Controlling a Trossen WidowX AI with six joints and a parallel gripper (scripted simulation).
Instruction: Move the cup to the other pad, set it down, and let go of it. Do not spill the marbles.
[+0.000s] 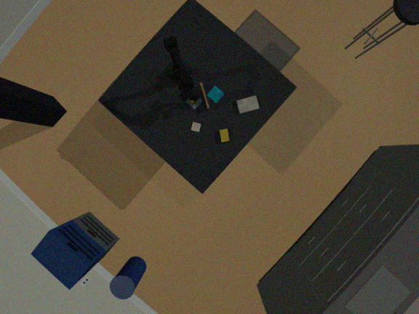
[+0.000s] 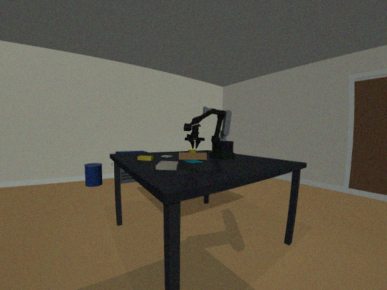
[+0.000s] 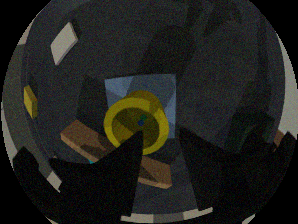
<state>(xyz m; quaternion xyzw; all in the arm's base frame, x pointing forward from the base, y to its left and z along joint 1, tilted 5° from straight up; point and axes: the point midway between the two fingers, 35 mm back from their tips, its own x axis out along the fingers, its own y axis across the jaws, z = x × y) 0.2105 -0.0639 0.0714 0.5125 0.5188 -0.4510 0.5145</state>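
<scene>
My gripper tip is now 2 cm short of the yellow cup and 5 cm above it. Also, from my gripper tip: pale blue pad: 3 cm ahead, 1 cm to the left, 9 cm below; wooden bar: 7 cm ahead, 9 cm to the left, 6 cm below; teal pad: 12 cm ahead, 18 cm to the left, 9 cm below.
</scene>
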